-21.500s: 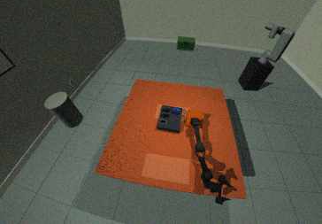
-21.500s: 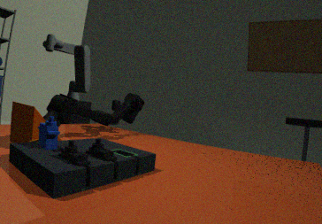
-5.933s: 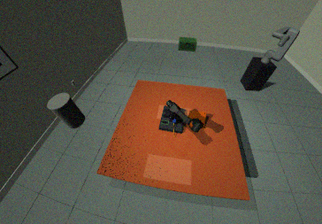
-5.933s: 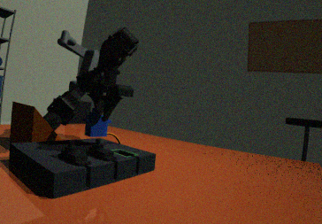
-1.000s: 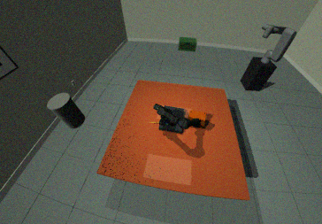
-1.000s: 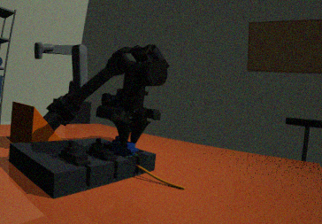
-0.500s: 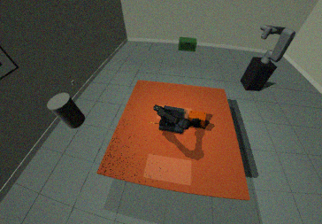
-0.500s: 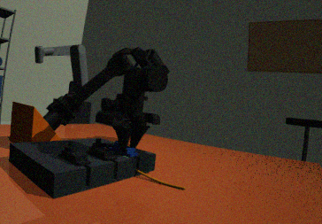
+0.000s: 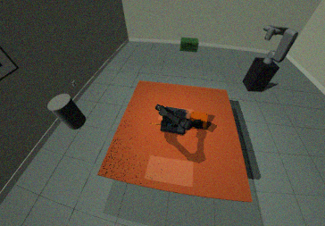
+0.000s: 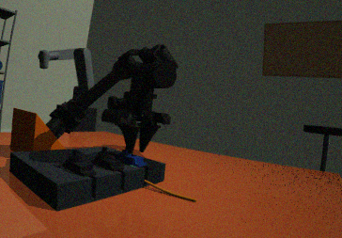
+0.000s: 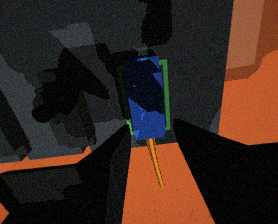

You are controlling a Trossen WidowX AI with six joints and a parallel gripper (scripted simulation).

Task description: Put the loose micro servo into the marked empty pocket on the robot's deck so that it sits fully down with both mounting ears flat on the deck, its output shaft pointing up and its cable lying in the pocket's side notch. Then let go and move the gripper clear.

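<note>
My gripper tip is 13 cm past the dark deck, 6 cm to the left of it and 5 cm above it.
</note>
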